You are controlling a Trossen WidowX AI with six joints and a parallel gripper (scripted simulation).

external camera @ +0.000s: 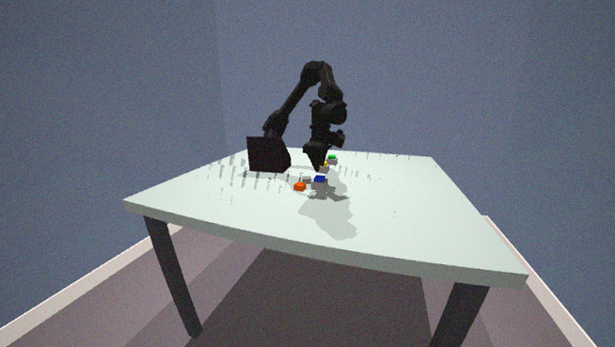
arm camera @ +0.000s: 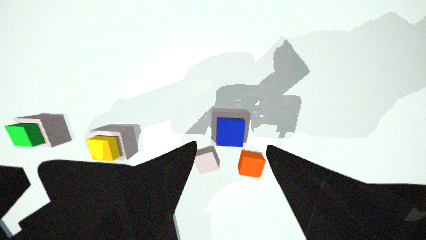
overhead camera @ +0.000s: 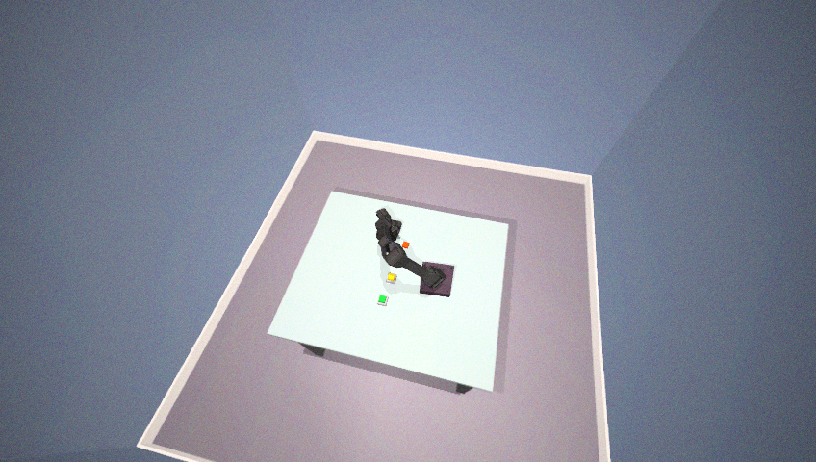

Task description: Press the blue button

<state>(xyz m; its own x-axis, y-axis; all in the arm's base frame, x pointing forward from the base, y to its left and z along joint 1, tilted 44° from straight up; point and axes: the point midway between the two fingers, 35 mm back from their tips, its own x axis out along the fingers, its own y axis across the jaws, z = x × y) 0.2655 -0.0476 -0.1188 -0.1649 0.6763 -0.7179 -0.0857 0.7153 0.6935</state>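
Right now the blue button is 4 cm below my gripper tip. Also, from my gripper tip: yellow button: 17 cm to the left, 5 cm behind, 4 cm below; orange block: 6 cm below, 6 cm behind, 4 cm to the right; green button: 30 cm to the left, 4 cm below, 4 cm behind.
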